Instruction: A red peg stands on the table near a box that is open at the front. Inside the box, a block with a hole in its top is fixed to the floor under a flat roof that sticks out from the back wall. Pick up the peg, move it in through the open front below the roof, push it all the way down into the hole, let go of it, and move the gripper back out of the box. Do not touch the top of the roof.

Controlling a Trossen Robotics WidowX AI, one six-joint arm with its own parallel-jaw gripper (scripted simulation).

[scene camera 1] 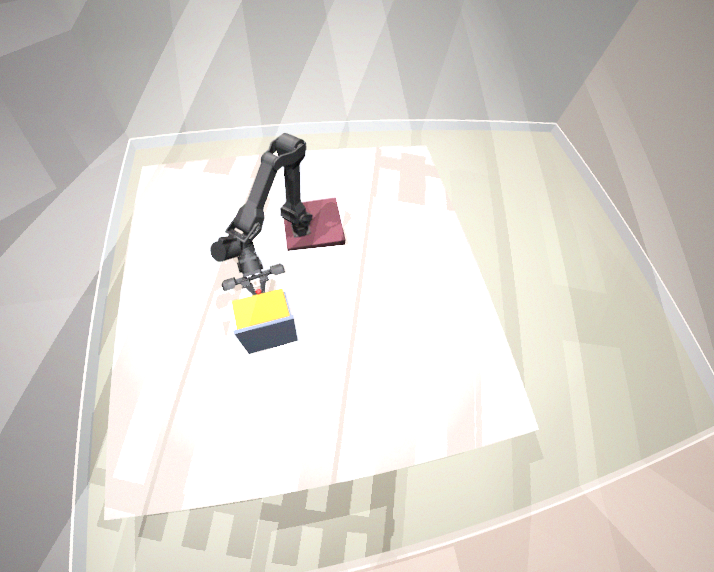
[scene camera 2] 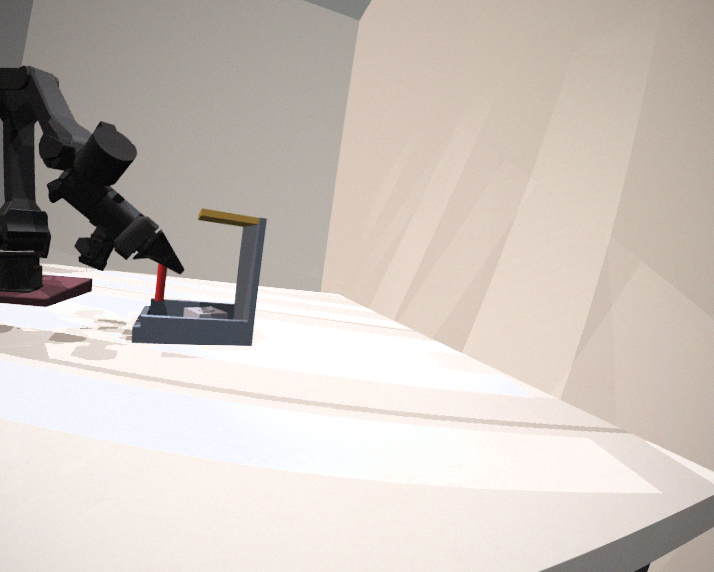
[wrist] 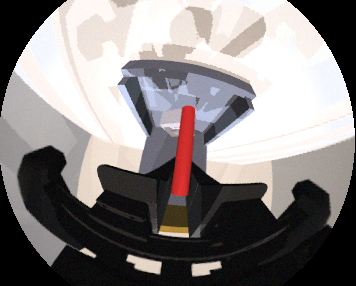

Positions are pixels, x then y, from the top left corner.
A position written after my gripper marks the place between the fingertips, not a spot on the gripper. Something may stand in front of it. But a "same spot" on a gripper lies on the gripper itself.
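Scene camera 2, wrist view: my gripper shows. Gripper visible also in scene camera 1 (pixel 262 303). Gripper (scene camera 2: pixel 136 249) and (wrist: pixel 233 217): same spot.
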